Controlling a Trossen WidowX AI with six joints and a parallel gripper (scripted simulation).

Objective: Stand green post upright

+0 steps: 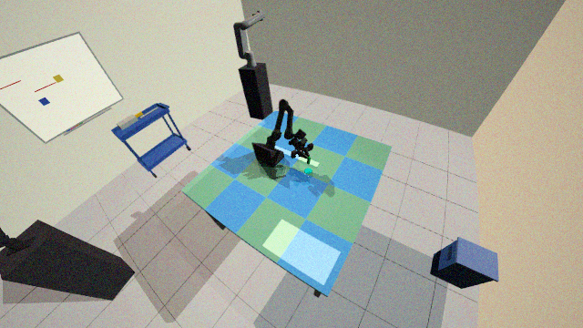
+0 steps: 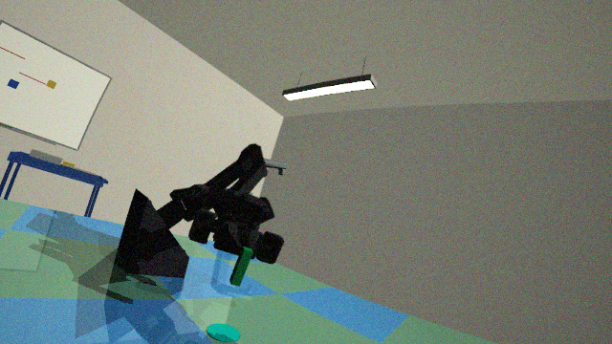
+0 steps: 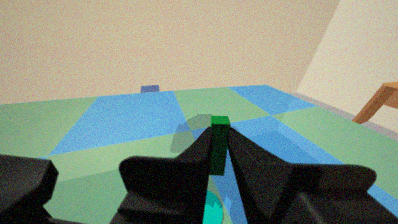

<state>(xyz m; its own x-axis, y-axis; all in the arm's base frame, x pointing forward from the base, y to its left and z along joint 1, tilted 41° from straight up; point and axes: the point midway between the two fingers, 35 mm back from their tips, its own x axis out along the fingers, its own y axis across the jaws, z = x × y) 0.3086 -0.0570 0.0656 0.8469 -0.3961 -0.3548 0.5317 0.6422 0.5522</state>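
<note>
Now: the cyan circle 15 cm below my gripper tip, 1 cm to the left of it and 1 cm behind it. Round my gripper tip: green post (2 cm below).
</note>
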